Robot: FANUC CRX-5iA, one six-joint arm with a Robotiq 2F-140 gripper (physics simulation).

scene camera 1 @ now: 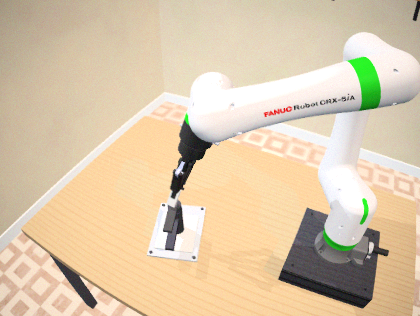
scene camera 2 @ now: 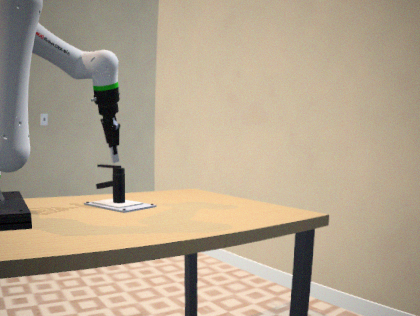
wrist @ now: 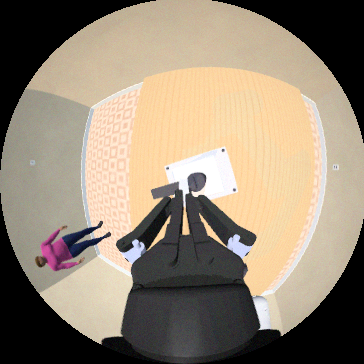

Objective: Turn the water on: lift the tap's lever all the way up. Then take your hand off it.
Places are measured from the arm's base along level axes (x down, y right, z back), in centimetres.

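Where they show: gripper, fingertip midpoint: (scene camera 1: 171, 204) (scene camera 2: 115, 161) (wrist: 183, 184); arm's base, link origin: (scene camera 1: 334, 247).
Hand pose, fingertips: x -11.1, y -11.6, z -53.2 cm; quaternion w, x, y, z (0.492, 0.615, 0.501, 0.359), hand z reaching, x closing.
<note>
Things, the pixels of their top centre, and the offset from my fingertips. "pt": a spot on its surface instead. Level surfaces: height alone.
- black tap, surface spot: (wrist: 196, 181) pt dx +2.3, dy +2.6, dz -0.4 cm
- white plate, top centre: (scene camera 1: 177, 229) (wrist: 199, 178) (scene camera 2: 119, 203) dx +15.8, dy +2.3, dz -0.3 cm
- spout, top centre: (scene camera 1: 171, 230) (scene camera 2: 107, 179) dx +7.1, dy -4.4, dz +1.8 cm
- wooden table, surface height: dx +17.0 cm
The black tap (scene camera 1: 179, 222) (scene camera 2: 119, 186) (wrist: 196, 181) stands upright on a white plate (scene camera 1: 199, 225) (scene camera 2: 145, 205) (wrist: 227, 175). Its flat lever (scene camera 1: 170, 218) (scene camera 2: 106, 165) (wrist: 162, 191) lies about level on top, above the spout (scene camera 1: 171, 241) (scene camera 2: 104, 185), and both point toward the left in scene camera 2. My gripper (scene camera 1: 173, 201) (scene camera 2: 115, 158) (wrist: 183, 184) is shut and empty, pointing down just above the lever near the tap's top. In the wrist view the light fingertips hide the middle of the lever. Whether they touch it is unclear.
The wooden table (scene camera 1: 240, 280) (scene camera 2: 225, 220) (wrist: 260, 130) carries the plate. My arm's black base block (scene camera 1: 295, 260) (scene camera 2: 17, 215) stands on it, right of the tap in scene camera 1. A person in a pink top (wrist: 56, 248) shows beyond the table in the wrist view.
</note>
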